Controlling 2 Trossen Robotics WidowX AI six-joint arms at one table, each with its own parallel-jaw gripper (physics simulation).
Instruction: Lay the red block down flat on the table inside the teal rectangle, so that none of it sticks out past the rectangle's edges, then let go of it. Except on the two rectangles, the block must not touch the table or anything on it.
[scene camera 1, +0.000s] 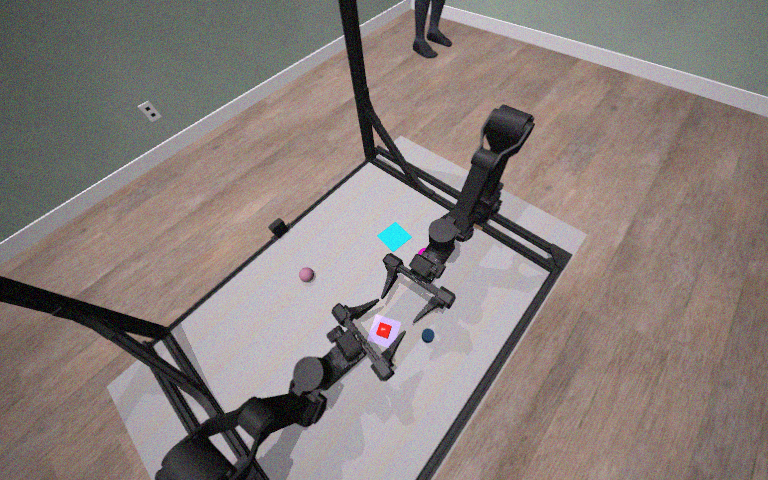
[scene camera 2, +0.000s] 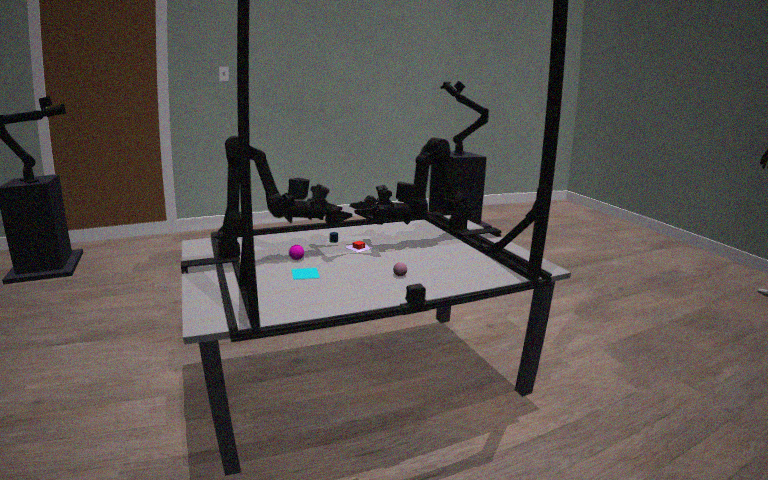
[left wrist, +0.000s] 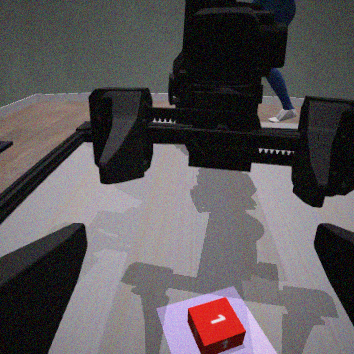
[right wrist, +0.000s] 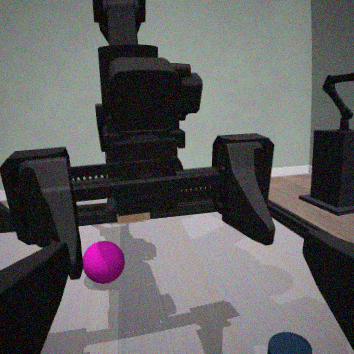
Labels:
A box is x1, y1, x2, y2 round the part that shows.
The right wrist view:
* my left gripper: [0, 57, 274, 279]
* my right gripper: [0, 230, 353, 353]
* magenta ball: [82, 240, 123, 282], on the table

